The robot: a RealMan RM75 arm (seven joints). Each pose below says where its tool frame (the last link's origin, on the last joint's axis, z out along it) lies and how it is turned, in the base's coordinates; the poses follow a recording.
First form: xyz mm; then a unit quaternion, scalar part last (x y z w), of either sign.
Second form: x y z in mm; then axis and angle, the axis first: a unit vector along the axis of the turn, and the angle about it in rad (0 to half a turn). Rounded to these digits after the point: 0 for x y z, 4 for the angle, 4 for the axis.
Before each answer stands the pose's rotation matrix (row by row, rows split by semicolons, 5 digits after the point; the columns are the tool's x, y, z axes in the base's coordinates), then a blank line. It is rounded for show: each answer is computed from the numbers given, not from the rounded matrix.
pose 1, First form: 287 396 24 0.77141 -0.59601 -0.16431 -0.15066
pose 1, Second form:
0.23555 -0.96905 -0.07391; -0.87003 -0.24415 0.42830; -0.43309 -0.03658 -0.90061

287 396 24 -0.7803 0.6029 0.1662 2.8391
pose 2, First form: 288 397 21 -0.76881 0.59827 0.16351 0.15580
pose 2, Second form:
0.23068 -0.97086 -0.06499; -0.86896 -0.23560 0.43521; -0.43784 -0.04391 -0.89798

288 397 21 -0.7783 0.6057 0.1655 2.8287
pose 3, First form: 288 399 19 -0.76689 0.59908 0.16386 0.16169
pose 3, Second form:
0.22851 -0.97184 -0.05759; -0.86586 -0.22993 0.44432; -0.44505 -0.05167 -0.89401

288 399 19 -0.7771 0.6071 0.1660 2.8168
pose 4, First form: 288 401 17 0.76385 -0.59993 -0.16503 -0.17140
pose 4, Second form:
0.22569 -0.97309 -0.04646; -0.85994 -0.22141 0.45986; -0.45777 -0.06384 -0.88677

288 401 17 -0.7753 0.6089 0.1675 2.7971
